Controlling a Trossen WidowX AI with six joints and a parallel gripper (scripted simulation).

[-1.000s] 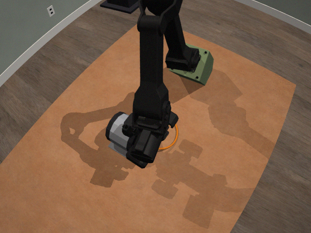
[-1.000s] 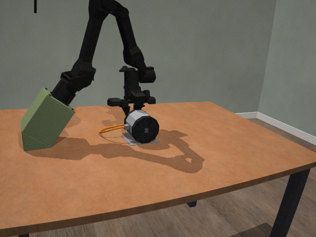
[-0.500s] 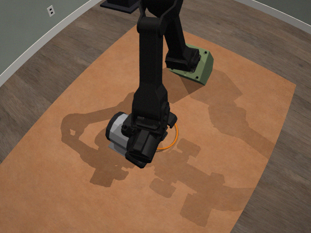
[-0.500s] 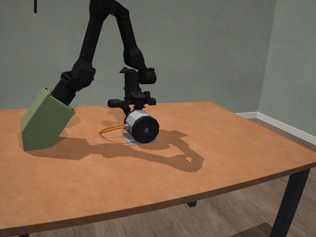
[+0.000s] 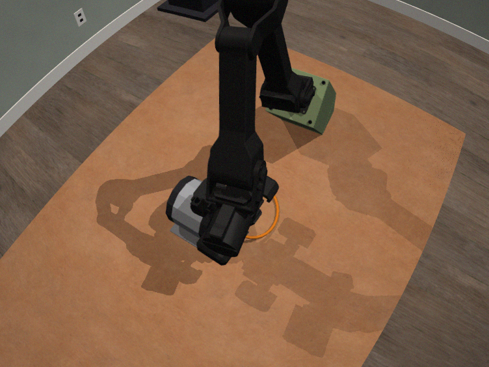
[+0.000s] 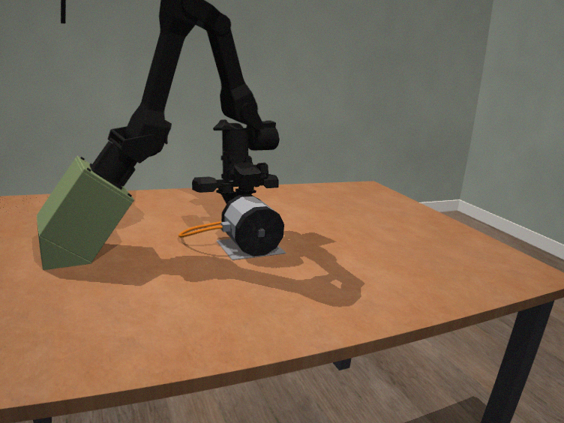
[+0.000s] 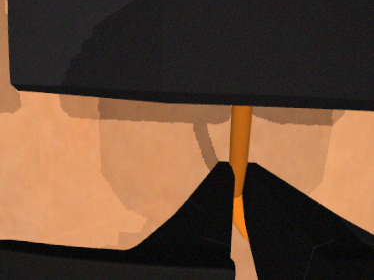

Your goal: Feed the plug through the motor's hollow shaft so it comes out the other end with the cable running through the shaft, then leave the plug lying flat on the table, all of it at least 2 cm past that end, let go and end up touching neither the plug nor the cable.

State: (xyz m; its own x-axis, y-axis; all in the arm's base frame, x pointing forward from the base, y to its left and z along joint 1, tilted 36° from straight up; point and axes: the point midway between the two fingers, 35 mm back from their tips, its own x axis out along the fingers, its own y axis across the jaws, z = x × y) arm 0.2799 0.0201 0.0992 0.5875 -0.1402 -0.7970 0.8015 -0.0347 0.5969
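Right now the grey plug is 120 mm to the right of my hand and 10 mm below it.
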